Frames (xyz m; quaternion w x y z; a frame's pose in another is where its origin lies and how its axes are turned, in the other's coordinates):
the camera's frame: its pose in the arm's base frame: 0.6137 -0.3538 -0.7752 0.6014 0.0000 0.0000 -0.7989
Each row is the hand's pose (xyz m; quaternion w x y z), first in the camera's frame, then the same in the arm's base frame.
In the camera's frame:
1: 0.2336 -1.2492 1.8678 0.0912 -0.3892 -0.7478 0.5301
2: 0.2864 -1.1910 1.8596 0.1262 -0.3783 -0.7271 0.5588
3: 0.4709 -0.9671 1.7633 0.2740 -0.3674 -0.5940 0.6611
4: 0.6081 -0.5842 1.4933 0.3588 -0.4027 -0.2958 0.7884
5: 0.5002 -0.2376 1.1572 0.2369 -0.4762 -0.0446 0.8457
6: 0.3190 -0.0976 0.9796 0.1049 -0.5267 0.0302 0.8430
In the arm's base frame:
1: -0.6514 -0.2328 1.0926 0.4784 -0.8315 -0.1388 0.2460
2: -0.6101 -0.2996 1.0844 0.5224 -0.8084 -0.1351 0.2353
3: -0.4459 -0.5388 0.9881 0.6930 -0.6955 -0.0637 0.1787
4: -0.1159 -0.7766 0.7181 0.8457 -0.4785 0.1438 0.1875
5: 0.2470 -0.7688 0.3820 0.8181 -0.3220 0.3536 0.3193
6: 0.4317 -0.6334 0.2044 0.7366 -0.2926 0.4390 0.4232

